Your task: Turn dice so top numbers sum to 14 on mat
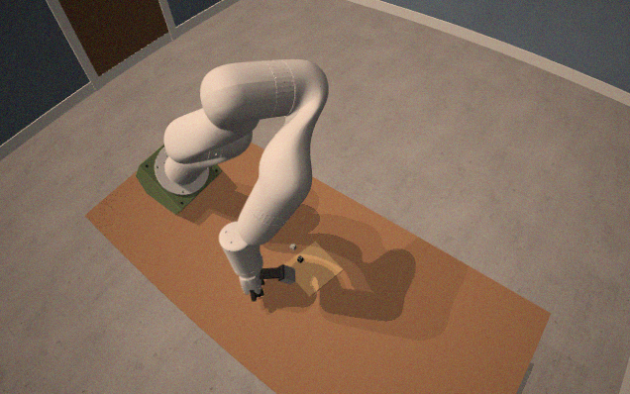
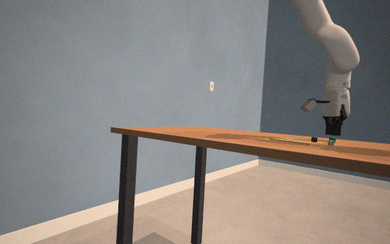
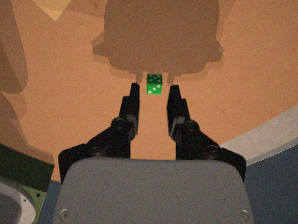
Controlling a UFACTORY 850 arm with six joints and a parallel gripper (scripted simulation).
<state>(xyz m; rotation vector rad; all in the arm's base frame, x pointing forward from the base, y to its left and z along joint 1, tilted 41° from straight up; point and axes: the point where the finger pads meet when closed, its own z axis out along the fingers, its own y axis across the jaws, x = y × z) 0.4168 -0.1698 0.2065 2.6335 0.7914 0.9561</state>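
The green die is 4 cm below my hand. From my hand the other things lie so: white die (19 cm to the left, 4 cm below); black die (16 cm to the left, 5 cm ahead, 3 cm below); mat (16 cm to the left, 9 cm ahead, 4 cm below).
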